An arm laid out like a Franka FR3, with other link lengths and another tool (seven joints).
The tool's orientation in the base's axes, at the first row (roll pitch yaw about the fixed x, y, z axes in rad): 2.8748 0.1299 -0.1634
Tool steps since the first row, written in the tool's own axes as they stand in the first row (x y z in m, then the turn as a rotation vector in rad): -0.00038 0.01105 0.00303 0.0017 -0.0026 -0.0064; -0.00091 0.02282 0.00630 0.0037 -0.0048 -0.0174; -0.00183 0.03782 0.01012 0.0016 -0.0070 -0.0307; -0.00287 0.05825 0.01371 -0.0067 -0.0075 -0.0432; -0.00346 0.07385 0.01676 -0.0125 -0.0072 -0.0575; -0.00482 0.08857 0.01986 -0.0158 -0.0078 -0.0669
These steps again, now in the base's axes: -0.00224 -0.01124 0.00004 0.0030 0.0037 0.0052; -0.00475 -0.02321 0.00006 0.0071 0.0082 0.0149; -0.00813 -0.03834 0.00044 0.0075 0.0138 0.0273; -0.01226 -0.05859 0.00249 0.0015 0.0186 0.0402; -0.01527 -0.07416 0.00372 -0.0018 0.0227 0.0547; -0.01893 -0.08878 0.00478 -0.0034 0.0261 0.0640
